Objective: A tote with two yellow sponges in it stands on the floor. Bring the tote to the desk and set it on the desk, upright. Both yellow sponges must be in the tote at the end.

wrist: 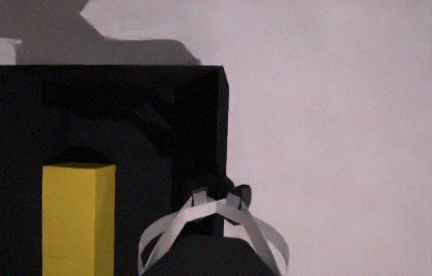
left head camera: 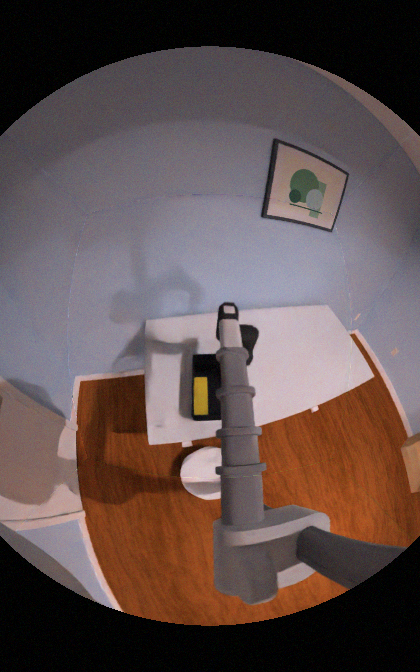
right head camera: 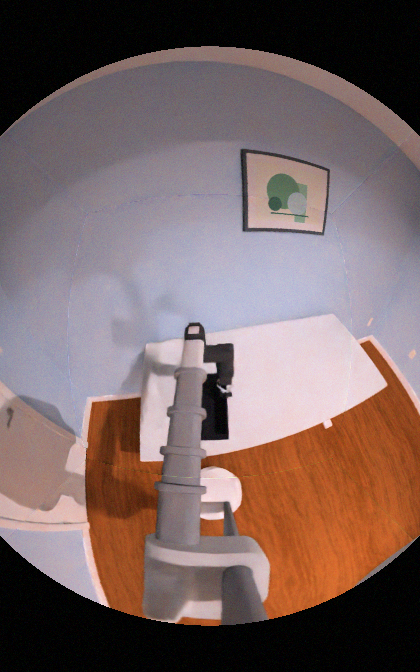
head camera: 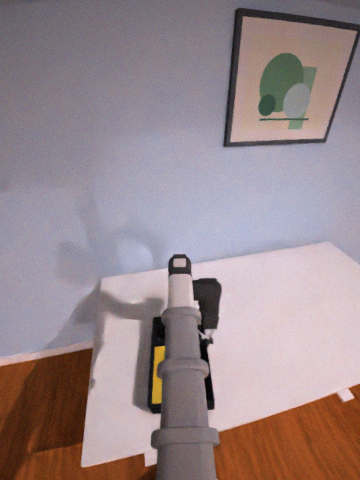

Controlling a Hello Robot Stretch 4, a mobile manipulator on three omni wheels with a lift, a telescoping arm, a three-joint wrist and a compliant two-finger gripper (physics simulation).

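Places are measured from the robot's base along level axes (x right, y back, z down), in metres.
Where they show: gripper, fingertip midpoint: [wrist: 216, 189] [head camera: 204, 343].
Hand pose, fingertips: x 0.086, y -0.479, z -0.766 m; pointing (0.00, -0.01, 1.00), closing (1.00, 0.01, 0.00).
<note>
After its pixels a point has its place.
The black tote [head camera: 210, 397] @(x 0.092, y -0.320, z -0.712 m) [left head camera: 206, 364] [right head camera: 215, 425] [wrist: 223, 125] @(x 0.090, y -0.540, z -0.779 m) is upright over the left part of the white desk [head camera: 280, 345] @(x 0.407, y -0.494, z -0.692 m) [left head camera: 300, 360] [right head camera: 295, 380] [wrist: 325, 125] @(x 0.217, y -0.550, z -0.692 m). Whether its bottom touches the desk top cannot be told. My gripper [head camera: 207, 337] @(x 0.086, y -0.479, z -0.766 m) [right head camera: 225, 389] [wrist: 216, 189] @(x 0.086, y -0.479, z -0.766 m) is shut on the tote's right wall. A yellow sponge [head camera: 158, 375] [left head camera: 200, 395] [wrist: 70, 220] @(x -0.069, y -0.430, z -0.743 m) is inside the tote. A second sponge cannot be made out; my arm hides part of the tote in the head views.
My telescoping arm [head camera: 185, 400] @(x 0.002, y -0.190, z -1.188 m) [left head camera: 239, 450] [right head camera: 182, 465] reaches over the desk's front edge. A white round stool [left head camera: 200, 472] [right head camera: 220, 485] stands in front of the desk. The blue wall [head camera: 100, 125] @(x -0.283, y -0.961, z -1.444 m) with a framed picture [head camera: 280, 80] @(x 0.424, y -1.091, z -1.584 m) is behind it.
</note>
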